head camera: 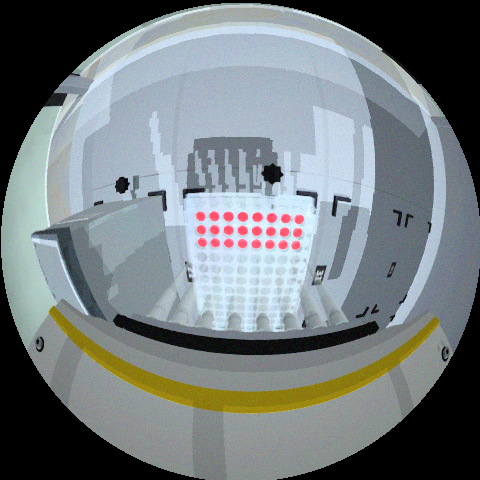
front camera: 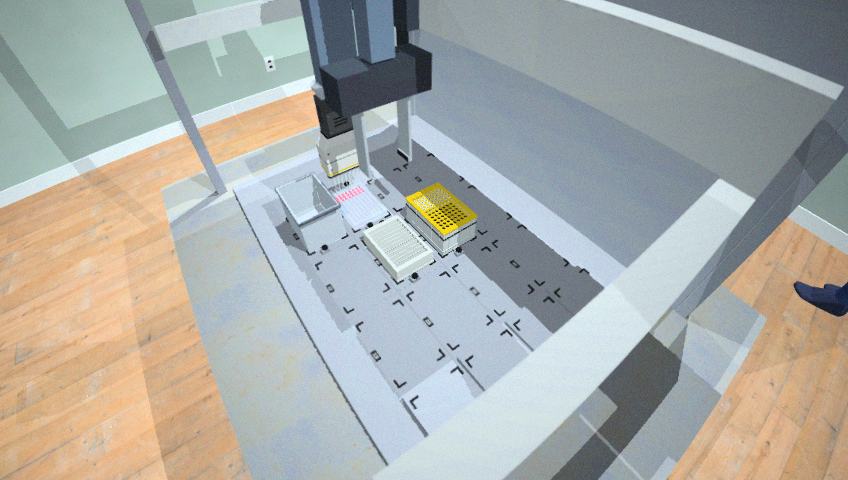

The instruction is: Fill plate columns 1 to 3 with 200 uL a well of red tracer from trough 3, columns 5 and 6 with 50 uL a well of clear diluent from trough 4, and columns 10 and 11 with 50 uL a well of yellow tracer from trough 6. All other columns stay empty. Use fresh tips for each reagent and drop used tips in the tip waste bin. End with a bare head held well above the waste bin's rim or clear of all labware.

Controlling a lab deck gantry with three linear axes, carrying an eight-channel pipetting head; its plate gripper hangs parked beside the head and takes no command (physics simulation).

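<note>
The pipetting head (front camera: 339, 151) (head camera: 250, 430) hangs over the far end of the plate (front camera: 371, 217) (head camera: 190, 210), with a row of pale tips (front camera: 340, 181) (head camera: 235, 321) above it. Whether the tips hold liquid cannot be told. Three neighbouring columns of red wells show near that end; the other visible wells look pale. The trough block (front camera: 410, 272) shows pale slots, with no red or yellow visible. The tip rack (front camera: 437, 237) is yellow-topped, with dark holes in its nearer part. The tip waste bin (front camera: 324, 234) (head camera: 140, 230) stands left of the plate. The parked gripper (front camera: 385, 166) has its two fingers apart, empty.
Black knobs (front camera: 414, 275) (head camera: 272, 173) stand beside the labware. Black corner marks (front camera: 443, 355) (head camera: 341, 204) line the deck. A pale frame beam (front camera: 565, 339) crosses in front of the deck in the front view. Part of a dark shoe (front camera: 821, 297) shows at the right edge.
</note>
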